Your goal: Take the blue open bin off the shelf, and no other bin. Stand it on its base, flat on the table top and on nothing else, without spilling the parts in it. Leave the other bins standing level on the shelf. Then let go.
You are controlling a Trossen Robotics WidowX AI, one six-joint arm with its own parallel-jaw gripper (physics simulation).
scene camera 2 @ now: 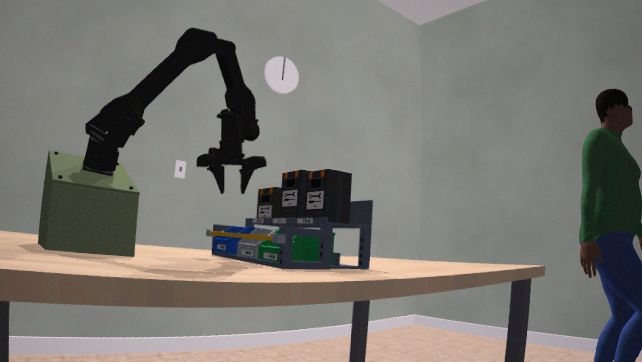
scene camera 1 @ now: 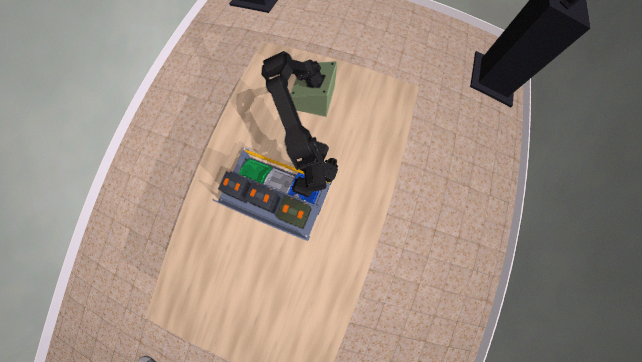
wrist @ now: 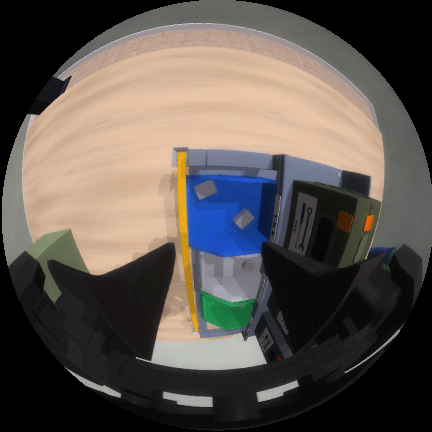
Path:
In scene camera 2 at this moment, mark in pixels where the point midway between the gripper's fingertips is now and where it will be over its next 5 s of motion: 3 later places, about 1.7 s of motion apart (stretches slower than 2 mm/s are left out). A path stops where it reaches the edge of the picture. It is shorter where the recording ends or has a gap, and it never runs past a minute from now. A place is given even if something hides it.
My gripper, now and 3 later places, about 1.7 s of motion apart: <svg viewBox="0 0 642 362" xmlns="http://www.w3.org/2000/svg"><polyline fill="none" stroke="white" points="232,193 245,220 236,235 240,245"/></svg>

